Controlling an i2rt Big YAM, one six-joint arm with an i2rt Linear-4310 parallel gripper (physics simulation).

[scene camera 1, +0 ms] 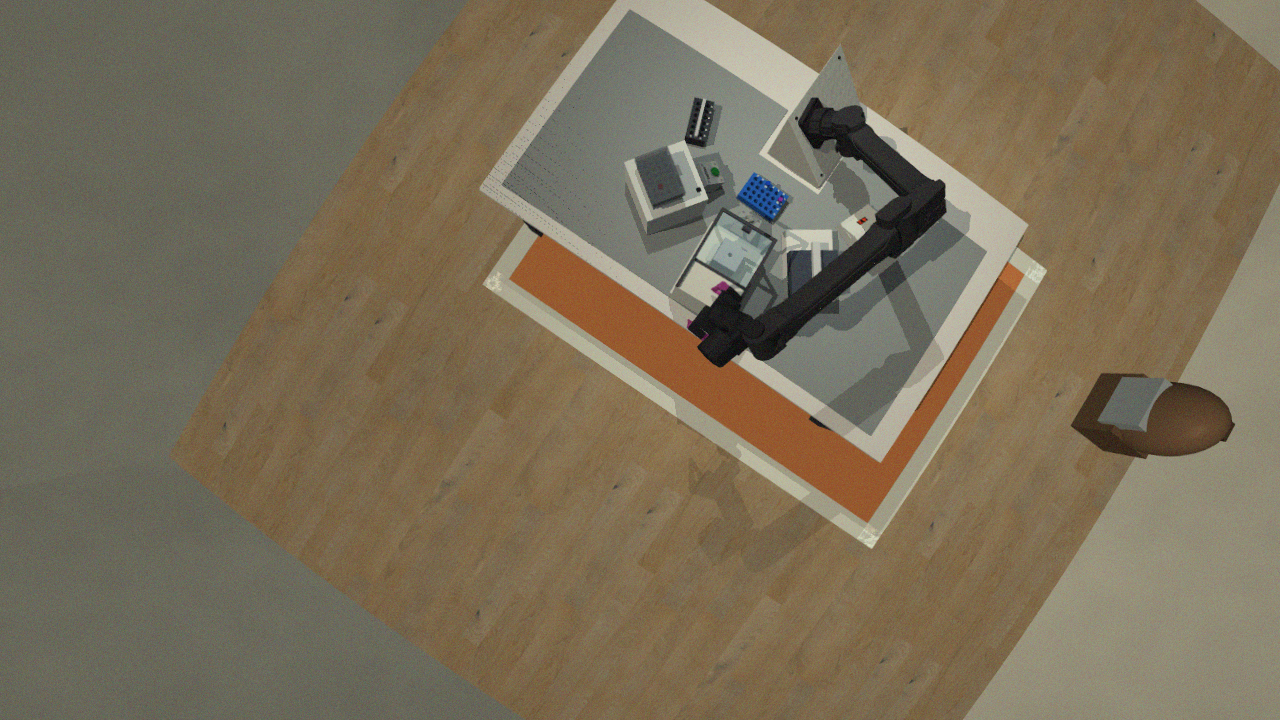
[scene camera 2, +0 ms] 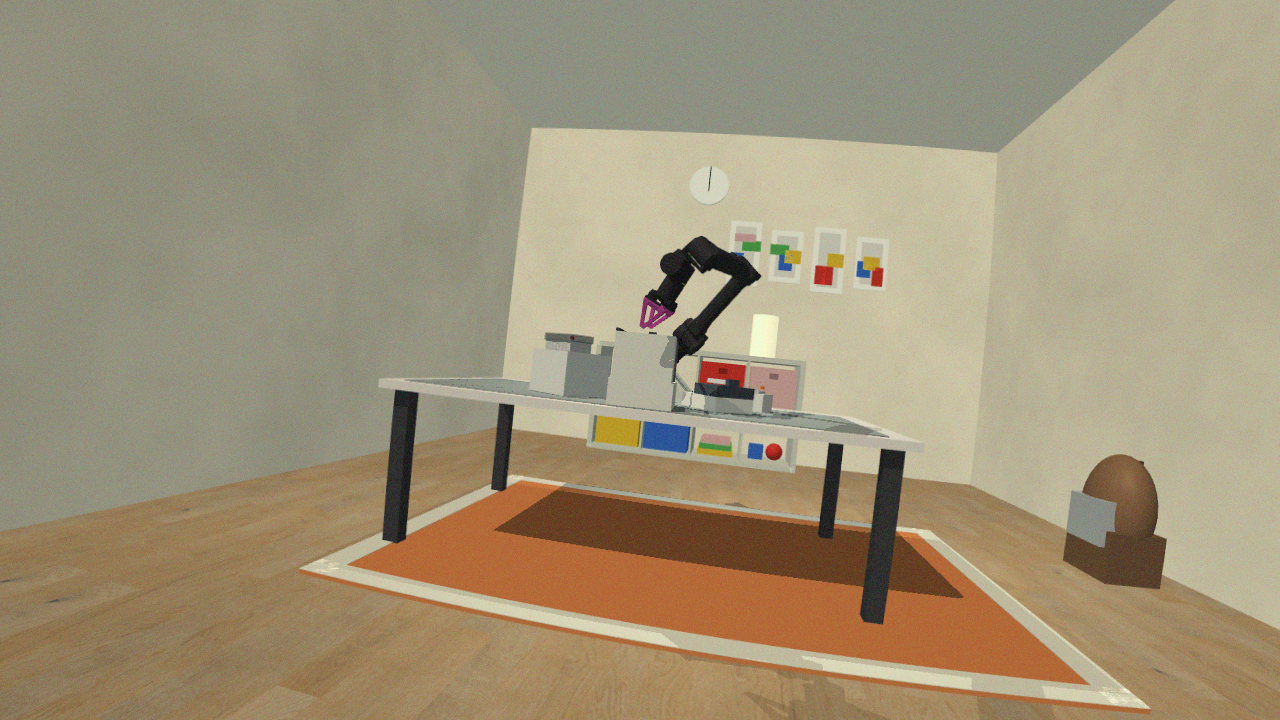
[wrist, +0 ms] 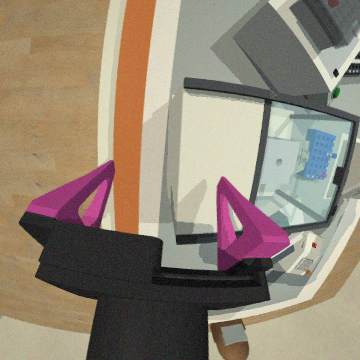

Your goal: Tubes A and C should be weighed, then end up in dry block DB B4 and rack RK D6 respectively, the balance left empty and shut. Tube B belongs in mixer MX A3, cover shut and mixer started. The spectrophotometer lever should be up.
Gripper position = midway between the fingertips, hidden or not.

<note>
The gripper [scene camera 1: 701, 305] is open, holding nothing. Also in view: a balance [scene camera 1: 732, 250] and a grey mixer [scene camera 1: 665, 186].
The gripper also shows in scene camera 2 [scene camera 2: 645, 327] and in the wrist view [wrist: 167, 172]. The balance shows as well in scene camera 2 [scene camera 2: 643, 373] and in the wrist view [wrist: 286, 154]. The grey mixer also shows in scene camera 2 [scene camera 2: 566, 367] and in the wrist view [wrist: 300, 54].
</note>
